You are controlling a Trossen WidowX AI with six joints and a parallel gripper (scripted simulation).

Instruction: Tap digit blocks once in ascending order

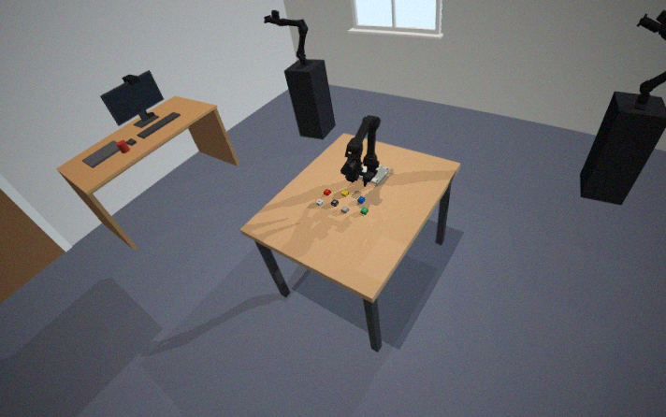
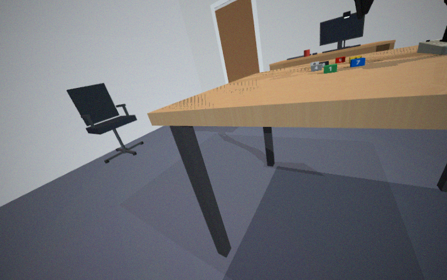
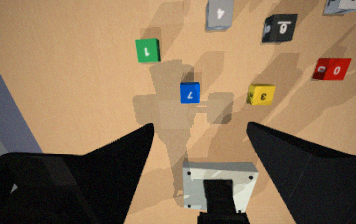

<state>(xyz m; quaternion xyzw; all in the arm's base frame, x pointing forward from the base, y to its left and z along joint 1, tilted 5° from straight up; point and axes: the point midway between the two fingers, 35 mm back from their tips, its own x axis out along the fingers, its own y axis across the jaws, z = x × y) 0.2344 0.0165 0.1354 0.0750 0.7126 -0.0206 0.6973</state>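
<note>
My gripper tip is 22 cm to the left of the red block and 11 cm above it. Round my gripper tip: green block 8 cm ahead, 6 cm to the left, 11 cm below; blue block 1 cm to the left, 11 cm below; yellow block 2 cm behind, 11 cm to the right, 11 cm below.
</note>
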